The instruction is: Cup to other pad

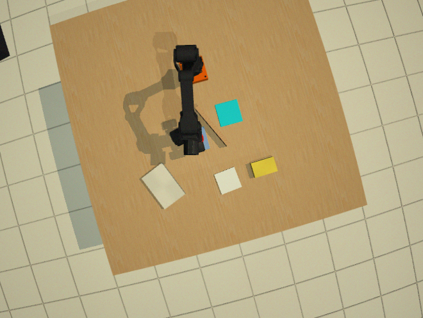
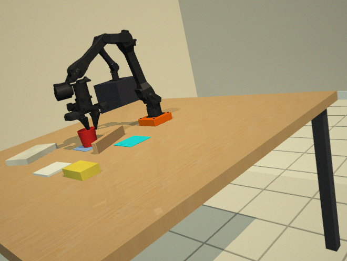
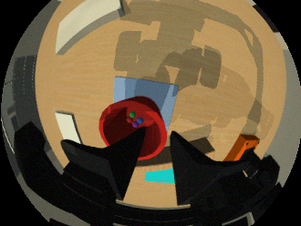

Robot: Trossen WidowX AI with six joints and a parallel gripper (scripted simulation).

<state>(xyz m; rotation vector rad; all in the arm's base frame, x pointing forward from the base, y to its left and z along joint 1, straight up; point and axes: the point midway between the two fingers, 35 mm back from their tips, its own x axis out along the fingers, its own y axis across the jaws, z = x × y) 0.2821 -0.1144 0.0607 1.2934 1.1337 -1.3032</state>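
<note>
Now: gripper tip 3 cm short of the red cup and 2 cm above it. Round my gripper tip: wooden bar (9 cm to the left, 5 cm below); then blue pad (3 cm ahead, 7 cm below); then white tile (26 cm ahead, 6 cm to the left, 5 cm below).
</note>
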